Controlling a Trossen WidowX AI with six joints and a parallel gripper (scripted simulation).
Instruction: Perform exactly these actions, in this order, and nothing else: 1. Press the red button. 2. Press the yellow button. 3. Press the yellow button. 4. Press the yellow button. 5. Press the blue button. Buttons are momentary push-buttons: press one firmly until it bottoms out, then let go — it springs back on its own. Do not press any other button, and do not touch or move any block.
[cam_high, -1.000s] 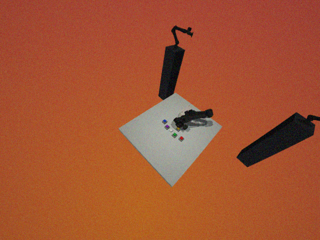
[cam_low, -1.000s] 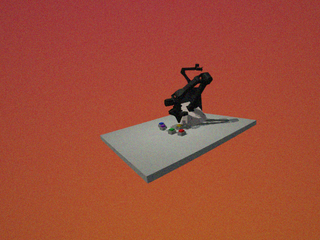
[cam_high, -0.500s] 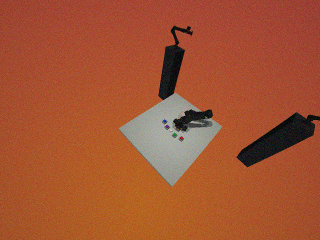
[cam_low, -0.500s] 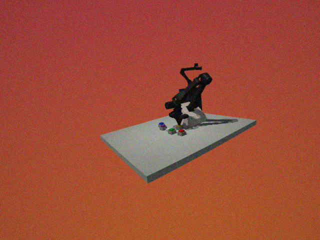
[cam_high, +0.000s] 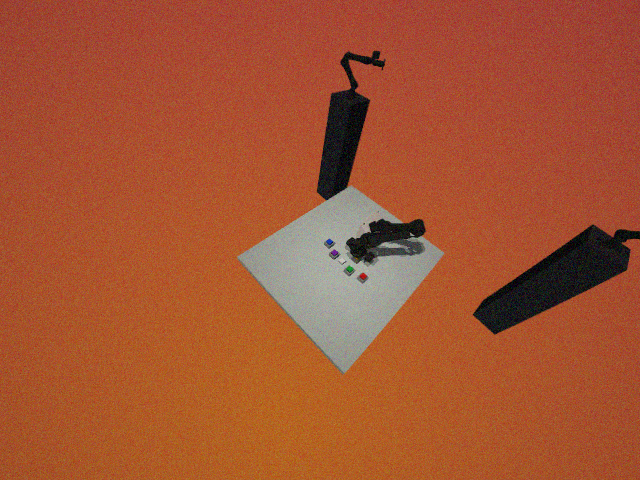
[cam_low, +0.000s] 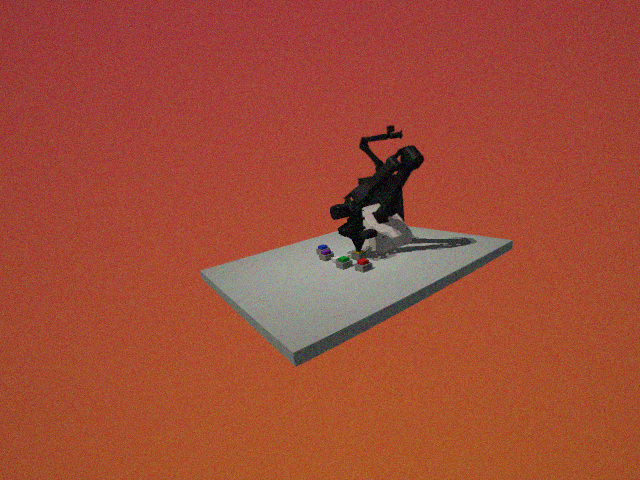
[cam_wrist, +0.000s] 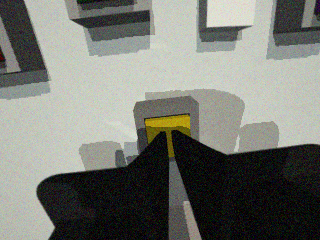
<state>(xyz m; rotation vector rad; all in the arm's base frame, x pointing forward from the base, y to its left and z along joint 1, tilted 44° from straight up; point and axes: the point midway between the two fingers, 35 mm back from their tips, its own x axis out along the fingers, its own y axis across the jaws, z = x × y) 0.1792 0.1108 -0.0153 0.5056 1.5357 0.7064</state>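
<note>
The yellow button lies 10 mm below my gripper tip. From my gripper tip the other things lie so: red button (70 mm ahead, 120 mm to the left); then white block (90 mm ahead, 40 mm to the right, 20 mm below); then green button (100 mm ahead, 40 mm to the left).
</note>
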